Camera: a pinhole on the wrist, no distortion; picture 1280 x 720 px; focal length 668.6 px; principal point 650.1 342.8 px. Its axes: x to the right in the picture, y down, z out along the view. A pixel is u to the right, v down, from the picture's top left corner.
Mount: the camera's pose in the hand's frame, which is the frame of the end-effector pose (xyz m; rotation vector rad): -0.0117 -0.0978 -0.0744 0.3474 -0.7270 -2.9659
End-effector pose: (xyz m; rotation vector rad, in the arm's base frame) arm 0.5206 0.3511 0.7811 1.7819 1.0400 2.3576
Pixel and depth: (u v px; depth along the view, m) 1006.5 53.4 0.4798
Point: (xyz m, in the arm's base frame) 0.9181 0.0906 0.6231
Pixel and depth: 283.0 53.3 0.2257
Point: 0.6260 0.3400 0.8939
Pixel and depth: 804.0 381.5 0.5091
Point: 0.9452 0.3623 0.6652
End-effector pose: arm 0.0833 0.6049 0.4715 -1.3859 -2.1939 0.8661
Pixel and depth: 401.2 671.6 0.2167
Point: -0.0913 0.5425 0.4009
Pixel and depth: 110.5 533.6 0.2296
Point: -0.1057 0.6447 0.3546
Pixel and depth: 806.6 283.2 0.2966
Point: 0.0828 0.4415 0.3228
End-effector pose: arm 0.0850 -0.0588 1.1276 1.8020 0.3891 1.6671
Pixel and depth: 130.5 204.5 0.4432
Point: 0.3957 -0.1772 1.4424
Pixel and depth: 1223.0 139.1 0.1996
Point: 0.0800 -0.2246 0.9690
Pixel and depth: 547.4 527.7 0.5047
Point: 0.5011 -0.2137 1.1017
